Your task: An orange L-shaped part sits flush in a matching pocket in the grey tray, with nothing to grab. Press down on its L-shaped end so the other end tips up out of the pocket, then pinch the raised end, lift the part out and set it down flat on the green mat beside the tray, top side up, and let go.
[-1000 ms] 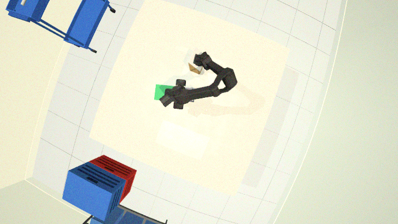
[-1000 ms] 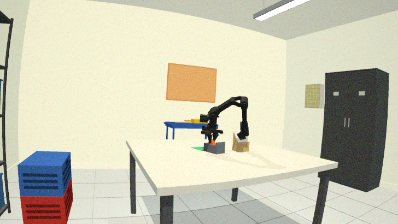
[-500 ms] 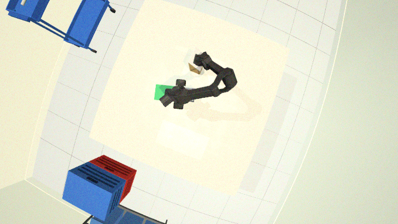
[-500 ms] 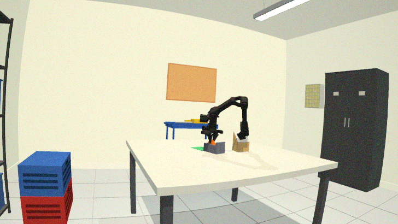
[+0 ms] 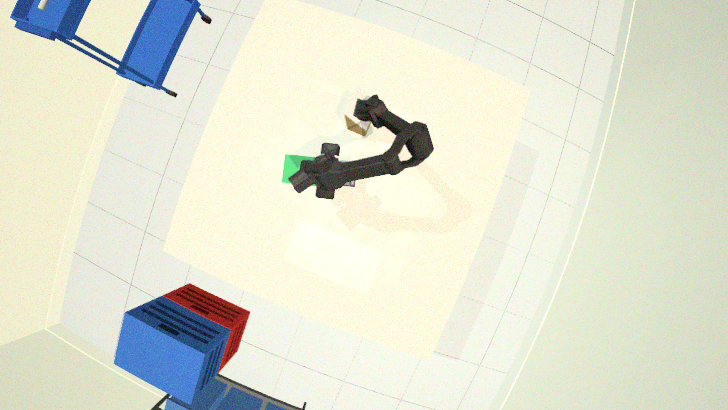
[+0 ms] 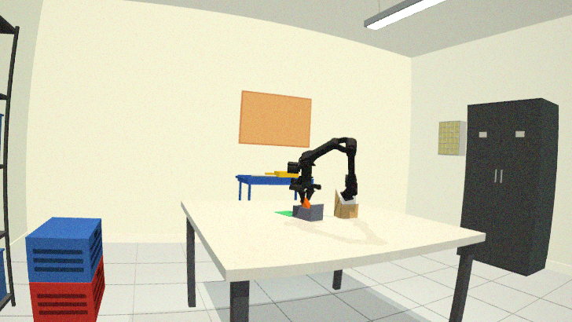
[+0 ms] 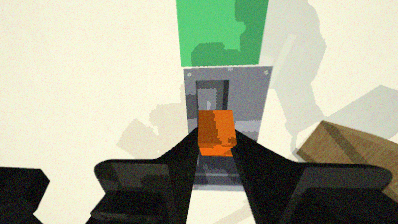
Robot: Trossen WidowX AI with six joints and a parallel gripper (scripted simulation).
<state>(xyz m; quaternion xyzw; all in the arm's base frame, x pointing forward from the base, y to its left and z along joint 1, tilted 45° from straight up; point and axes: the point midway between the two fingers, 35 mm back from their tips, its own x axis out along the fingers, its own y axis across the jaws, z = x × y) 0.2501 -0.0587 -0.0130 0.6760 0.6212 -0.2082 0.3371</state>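
Now: the green mat 140 mm to the right of my gripper tip, 100 mm below it and 10 mm ahead of it. Also, from my gripper tip: orange L-shaped part: 30 mm to the left, 30 mm below, 20 mm behind.
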